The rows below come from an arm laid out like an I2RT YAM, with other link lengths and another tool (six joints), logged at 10 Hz.
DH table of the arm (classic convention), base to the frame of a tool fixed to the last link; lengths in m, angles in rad. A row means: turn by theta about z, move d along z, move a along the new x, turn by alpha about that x. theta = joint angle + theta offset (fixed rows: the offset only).
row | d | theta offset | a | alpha
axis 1 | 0.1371 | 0 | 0.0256 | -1.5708
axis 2 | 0 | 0 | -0.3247 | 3.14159
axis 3 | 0 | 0.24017 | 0.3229 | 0
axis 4 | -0.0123 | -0.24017 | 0.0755 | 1.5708
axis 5 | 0.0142 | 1.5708 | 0 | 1.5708
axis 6 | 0.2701 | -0.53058 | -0.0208 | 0.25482
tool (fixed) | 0.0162 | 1.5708 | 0 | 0
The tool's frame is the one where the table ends.
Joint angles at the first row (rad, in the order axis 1, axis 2, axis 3, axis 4, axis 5, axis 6):
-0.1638, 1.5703, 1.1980, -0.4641, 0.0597, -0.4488
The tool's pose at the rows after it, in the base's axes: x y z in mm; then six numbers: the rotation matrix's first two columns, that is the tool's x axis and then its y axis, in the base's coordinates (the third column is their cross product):
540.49 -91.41 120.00 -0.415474 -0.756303 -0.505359 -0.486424 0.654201 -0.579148
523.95 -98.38 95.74 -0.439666 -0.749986 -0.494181 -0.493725 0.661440 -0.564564
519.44 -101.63 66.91 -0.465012 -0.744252 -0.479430 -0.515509 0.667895 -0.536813
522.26 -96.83 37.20 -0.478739 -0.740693 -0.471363 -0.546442 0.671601 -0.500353
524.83 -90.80 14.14 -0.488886 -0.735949 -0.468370 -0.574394 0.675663 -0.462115
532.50 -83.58 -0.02 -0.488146 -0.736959 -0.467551 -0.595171 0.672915 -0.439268
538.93 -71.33 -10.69 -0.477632 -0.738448 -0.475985 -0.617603 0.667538 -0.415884
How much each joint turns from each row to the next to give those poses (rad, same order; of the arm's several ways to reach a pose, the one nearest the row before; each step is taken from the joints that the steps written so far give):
-0.0187, -0.0438, -0.0721, 0.0195, 0.0069, -0.0015
-0.0183, -0.0107, -0.0679, 0.0297, 0.0000, -0.0065
-0.0081, 0.0461, -0.0179, 0.0187, -0.0008, -0.0038
0.0042, 0.0718, 0.0069, 0.0164, -0.0107, -0.0004
0.0031, 0.0641, 0.0198, -0.0003, -0.0168, 0.0000
0.0103, 0.0549, 0.0301, -0.0004, -0.0106, 0.0004
0.0133, 0.0408, 0.0229, -0.0008, -0.0210, 0.0000

